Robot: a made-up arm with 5 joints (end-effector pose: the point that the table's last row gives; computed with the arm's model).
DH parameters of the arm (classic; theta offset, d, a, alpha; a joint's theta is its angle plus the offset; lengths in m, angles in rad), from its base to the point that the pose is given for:
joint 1: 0 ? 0 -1.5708
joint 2: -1.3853 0 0.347 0
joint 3: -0.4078 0 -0.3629 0
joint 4: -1.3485 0 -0.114 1.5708
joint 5: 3.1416 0.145 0 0
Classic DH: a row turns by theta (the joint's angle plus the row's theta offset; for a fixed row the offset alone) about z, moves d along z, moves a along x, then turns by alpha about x.
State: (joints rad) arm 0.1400 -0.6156 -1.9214 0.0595 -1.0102
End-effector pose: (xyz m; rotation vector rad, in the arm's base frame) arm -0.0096 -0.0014 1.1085 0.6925 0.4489 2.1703
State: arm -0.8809 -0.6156 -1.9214 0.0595 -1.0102
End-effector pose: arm -0.0062 0.0075 1.1085 0.7065 0.0457 1.2017
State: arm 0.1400 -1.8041 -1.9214 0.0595 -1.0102
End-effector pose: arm -0.7722 -0.1088 0.5751 -0.5485 -0.3555 2.2084
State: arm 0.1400 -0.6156 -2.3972 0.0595 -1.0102
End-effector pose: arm -0.2608 -0.0368 1.1125 0.1978 0.1282 2.2633
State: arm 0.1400 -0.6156 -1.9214 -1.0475 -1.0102
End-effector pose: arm -0.1727 -0.0243 1.0063 -0.4639 -0.3007 2.2264
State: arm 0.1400 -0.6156 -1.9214 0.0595 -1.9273
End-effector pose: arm -0.0096 -0.0014 1.1085 0.3663 0.6151 1.3010
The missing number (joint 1, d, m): 0.272
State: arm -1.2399 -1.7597 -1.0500 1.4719 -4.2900
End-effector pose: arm -0.0455 0.1323 0.7090 0.0988 2.1582 -1.5881
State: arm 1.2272 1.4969 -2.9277 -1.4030 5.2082
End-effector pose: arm 0.2162 0.6043 0.4359 -0.1874 -0.4199 -2.9556
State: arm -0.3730 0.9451 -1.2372 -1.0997 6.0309
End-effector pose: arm 0.6104 -0.2389 0.1903 2.1447 -0.1296 1.7078
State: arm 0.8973 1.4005 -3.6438 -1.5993 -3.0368
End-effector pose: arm 0.2454 0.3075 0.5871 0.2818 -0.6736 0.9593
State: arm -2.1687 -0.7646 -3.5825 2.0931 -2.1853
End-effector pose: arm 0.2863 0.4204 0.7941 0.9411 0.0078 -1.1278
